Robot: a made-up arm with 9 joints. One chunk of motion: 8 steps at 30 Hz.
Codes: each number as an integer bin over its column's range. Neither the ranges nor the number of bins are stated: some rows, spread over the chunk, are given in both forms.
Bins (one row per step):
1: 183 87 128 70 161 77
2: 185 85 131 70 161 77
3: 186 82 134 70 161 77
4: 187 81 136 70 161 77
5: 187 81 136 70 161 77
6: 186 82 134 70 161 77
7: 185 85 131 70 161 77
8: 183 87 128 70 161 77
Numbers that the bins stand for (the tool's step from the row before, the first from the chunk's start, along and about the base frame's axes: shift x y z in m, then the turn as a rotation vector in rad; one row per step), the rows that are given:
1: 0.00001 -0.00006 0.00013 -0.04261 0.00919 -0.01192
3: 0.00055 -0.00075 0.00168 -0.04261 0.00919 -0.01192
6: 0.00055 -0.00075 0.00168 -0.04261 0.00919 -0.01192
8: 0.00001 -0.00006 0.00013 -0.04261 0.00919 -0.01192
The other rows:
2: 0.00037 -0.00033 0.00091 -0.04261 0.00919 -0.01192
4: 0.00073 -0.00088 0.00220 -0.04261 0.00919 -0.01192
5: 0.00073 -0.00088 0.00220 -0.04261 0.00919 -0.01192
7: 0.00037 -0.00033 0.00091 -0.04261 0.00919 -0.01192

